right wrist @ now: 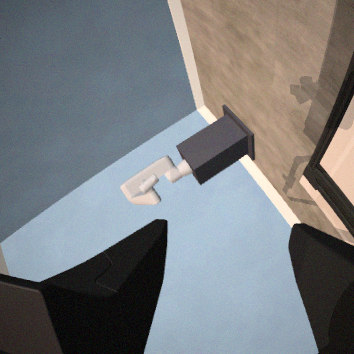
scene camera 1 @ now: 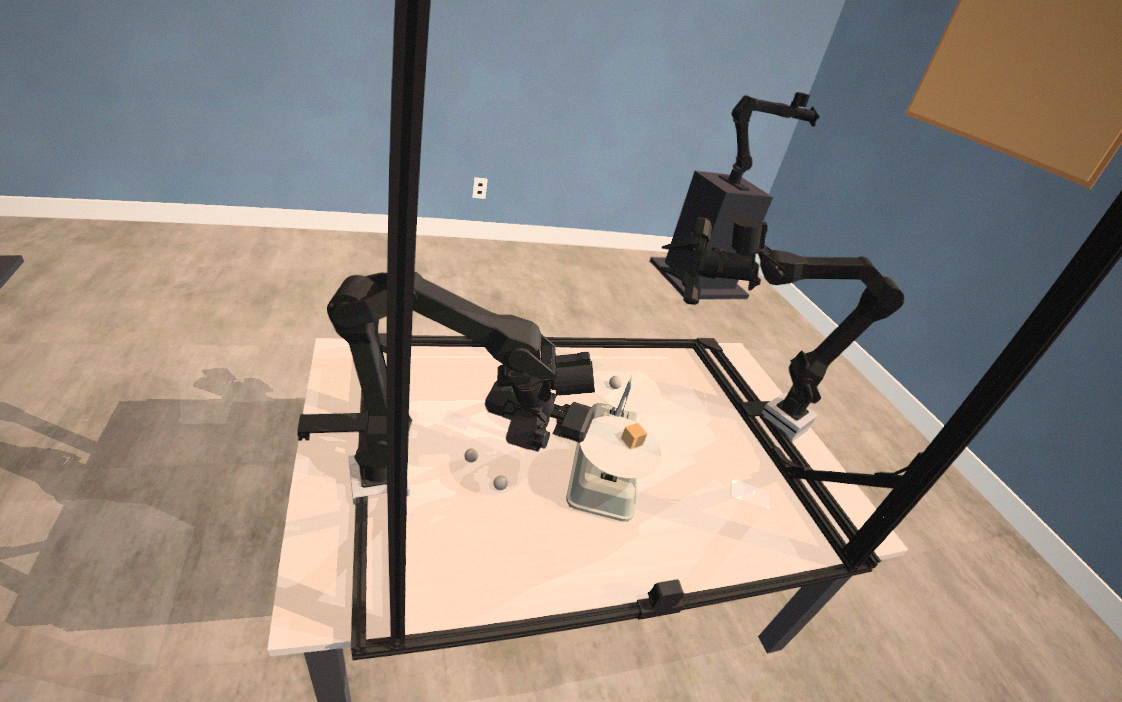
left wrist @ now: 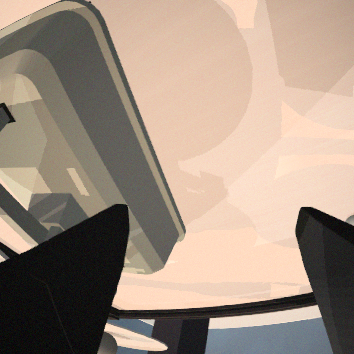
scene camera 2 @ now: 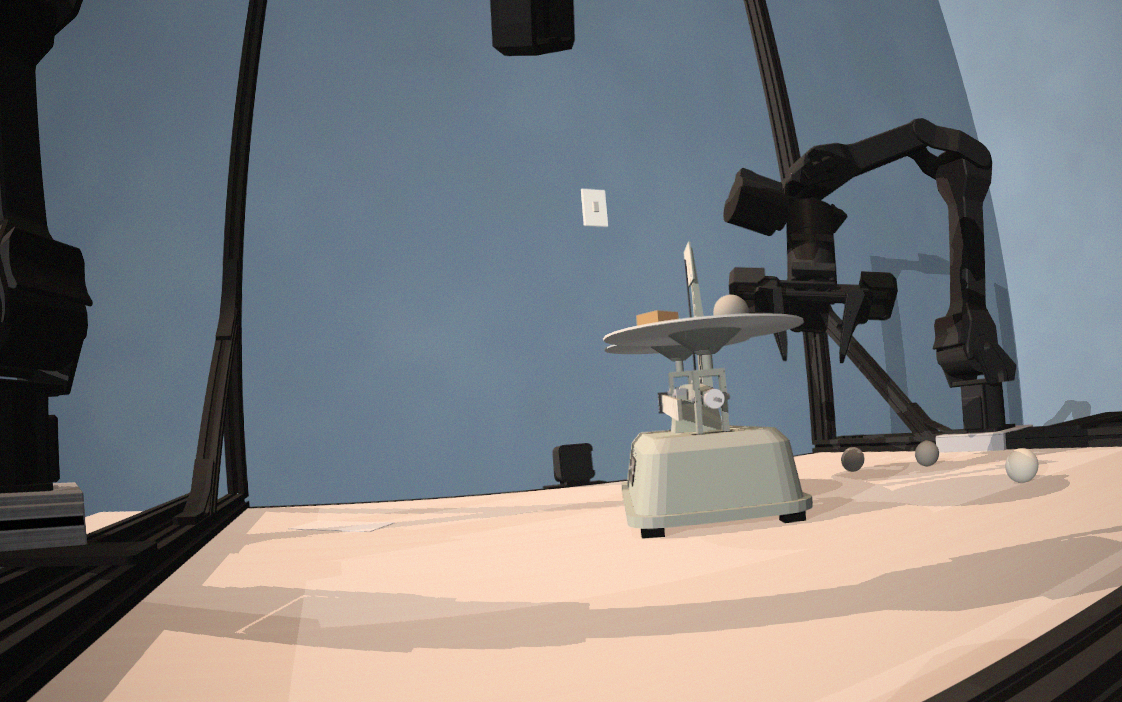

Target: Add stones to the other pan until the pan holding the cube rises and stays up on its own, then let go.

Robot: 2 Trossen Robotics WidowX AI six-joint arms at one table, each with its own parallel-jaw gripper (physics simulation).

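Frame: origin at the left arm's base, x down, y ahead, z right, level; millimetres.
Where they show: left gripper, between the fingertips: (left wrist: 215,218) (scene camera 2: 813,360); right gripper, between the fingertips: (right wrist: 230,233) (scene camera 1: 660,257); left arm's base, origin of its link: (scene camera 1: 378,471) (scene camera 2: 985,430); right arm's base, origin of its link: (scene camera 1: 792,409) (scene camera 2: 1,489).
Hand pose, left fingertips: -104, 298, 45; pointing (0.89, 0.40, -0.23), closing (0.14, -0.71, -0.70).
Note:
Things, the pixels of their top centre, and the offset from my left fingertips, as dx, dy, dz. "*": a spot on its surface instead. Level surfaces: height alone.
- orange cube, centre of its top: (scene camera 2: 657,313) (scene camera 1: 636,430) -60, +133, +87
- pale green balance, centre of its top: (scene camera 2: 679,247) (scene camera 1: 634,381) -107, +156, +10
- round stone, centre of its top: (scene camera 2: 729,294) (scene camera 1: 617,377) -46, +178, -74
- paler stone, centre of its top: (scene camera 2: 1020,448) +98, -5, -223
- balance's upright pointer, a spot on its surface: (scene camera 2: 691,277) (scene camera 1: 627,389) * -76, +157, -4
- table, height of its surface: dx +126
- small black box, a spot on its surface: (scene camera 2: 572,463) * +95, +126, +307
The orange cube (scene camera 1: 633,435) (scene camera 2: 656,317) sits on one pan (scene camera 1: 602,453) (scene camera 2: 613,349) of the pale green balance (scene camera 1: 602,503) (scene camera 2: 711,480) (left wrist: 100,115). One round stone (scene camera 1: 614,382) (scene camera 2: 730,305) rests on the other pan (scene camera 2: 773,322); the cube's pan looks slightly lower. Two dark stones lie on the table, one (scene camera 1: 470,455) and another (scene camera 1: 500,482); a paler stone (scene camera 2: 1021,466) lies at the right in scene camera 2. My left gripper (scene camera 1: 549,427) (scene camera 2: 814,357) (left wrist: 215,218) is open and empty, pointing down beside the balance. My right gripper (right wrist: 230,233) is open and empty, raised well away from the pans.
The balance's upright pointer (scene camera 1: 625,395) (scene camera 2: 691,277) stands between the pans. A black frame (scene camera 1: 537,633) runs round the table (scene camera 1: 513,562), with a small black box (scene camera 1: 665,596) (scene camera 2: 572,463) on its edge. A frame post (scene camera 1: 401,529) rises near my left arm.

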